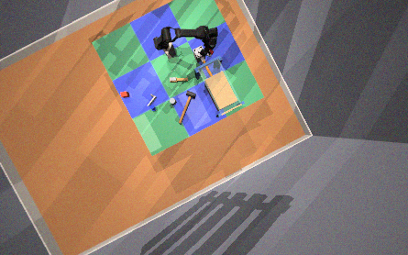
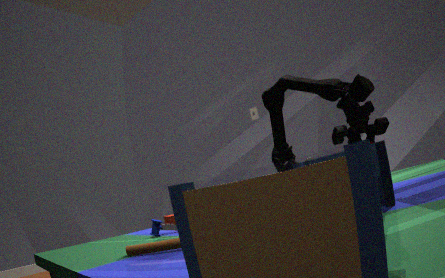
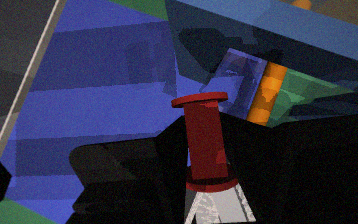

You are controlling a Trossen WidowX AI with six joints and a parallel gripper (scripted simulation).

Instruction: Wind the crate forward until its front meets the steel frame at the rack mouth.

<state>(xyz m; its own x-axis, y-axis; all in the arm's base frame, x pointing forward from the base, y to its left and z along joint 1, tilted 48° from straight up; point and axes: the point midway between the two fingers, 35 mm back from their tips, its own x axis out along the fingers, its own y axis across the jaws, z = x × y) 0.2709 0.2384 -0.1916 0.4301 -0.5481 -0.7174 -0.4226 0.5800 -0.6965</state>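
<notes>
The winch is 110 mm behind my gripper tip, 100 mm below it and 80 mm to the right of it. From my gripper tip the other things lie so: blue-framed guard cubby: 310 mm ahead, 100 mm to the right, 60 mm below; red grip: 10 mm to the right, 10 mm behind; blue piece: 750 mm to the right, 100 mm below, 100 mm ahead.
</notes>
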